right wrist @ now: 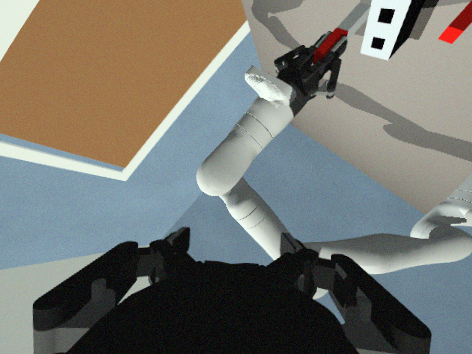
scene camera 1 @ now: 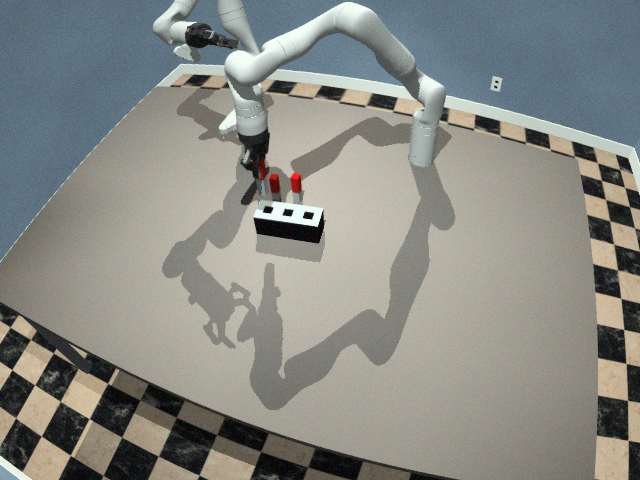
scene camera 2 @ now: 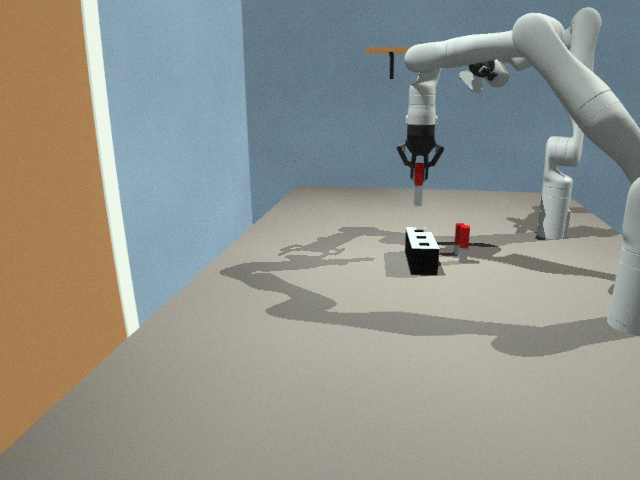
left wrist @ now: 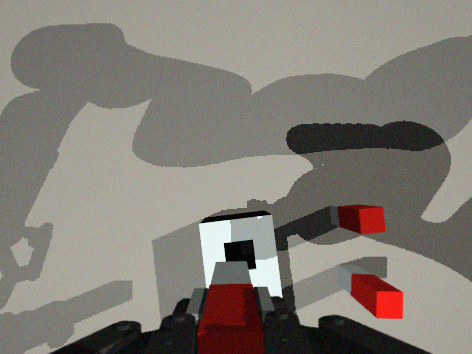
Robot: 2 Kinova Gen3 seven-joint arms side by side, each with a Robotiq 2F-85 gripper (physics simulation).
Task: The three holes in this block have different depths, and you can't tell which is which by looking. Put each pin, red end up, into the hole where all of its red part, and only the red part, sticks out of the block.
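Where they show: left gripper, fingertip midpoint: (right wrist: 337, 38) (scene camera 1: 259, 174) (scene camera 2: 418, 181) (left wrist: 231, 307); right gripper, fingertip midpoint: (right wrist: 234, 240) (scene camera 1: 226, 40); left arm's base at its link origin: (scene camera 1: 420, 158) (scene camera 2: 629, 324); right arm's base at its link origin: (scene camera 2: 550, 235).
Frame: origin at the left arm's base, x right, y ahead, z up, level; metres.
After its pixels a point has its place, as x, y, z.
Observation:
The block (scene camera 1: 286, 228) @(0.504, 0.280, 0.046) (scene camera 2: 424, 262) @(0.405, 0.283, 0.036) (left wrist: 215, 235) @(0.577, 0.235, 0.075) (right wrist: 398, 25) @(0.469, 0.224, 0.075), black with a white top, has three square holes, which show empty in scene camera 1. My left gripper (scene camera 1: 260, 169) @(0.555, 0.229, 0.221) (scene camera 2: 419, 173) @(0.555, 0.229, 0.221) (left wrist: 231, 307) @(0.555, 0.229, 0.221) (right wrist: 337, 38) @(0.555, 0.229, 0.221) is shut on a pin (scene camera 1: 262, 170) @(0.545, 0.240, 0.242) (scene camera 2: 418, 195) @(0.542, 0.235, 0.183) (left wrist: 231, 310) @(0.562, 0.224, 0.251) (right wrist: 330, 44) @(0.561, 0.222, 0.246), red end up, held upright high above the block. Two more pins stand upright on the table beside the block: one pin (scene camera 1: 274, 183) @(0.520, 0.114, 0.073) (scene camera 2: 458, 235) @(0.512, 0.112, 0.060) (left wrist: 362, 219) @(0.525, 0.109, 0.090) and another pin (scene camera 1: 295, 183) @(0.458, 0.141, 0.085) (scene camera 2: 464, 237) @(0.445, 0.137, 0.077) (left wrist: 377, 295) @(0.467, 0.135, 0.105). My right gripper (scene camera 1: 230, 43) @(0.598, 0.055, 0.560) (right wrist: 234, 240) @(0.598, 0.055, 0.560) is open, high up, away from the block.
The grey table top (scene camera 1: 465, 310) @(0.065, 0.620, 0.000) (scene camera 2: 310, 387) @(0.028, 0.705, 0.000) carries the arms' shadows. The white base (scene camera 1: 422, 139) @(0.021, 0.041, 0.122) (scene camera 2: 627, 289) @(-0.009, 0.045, 0.094) of one arm stands at the right in both scene views. In scene camera 2, the other arm's base (scene camera 2: 555, 206) @(0.534, -0.270, 0.112) stands farther back. Blue walls surround the table.

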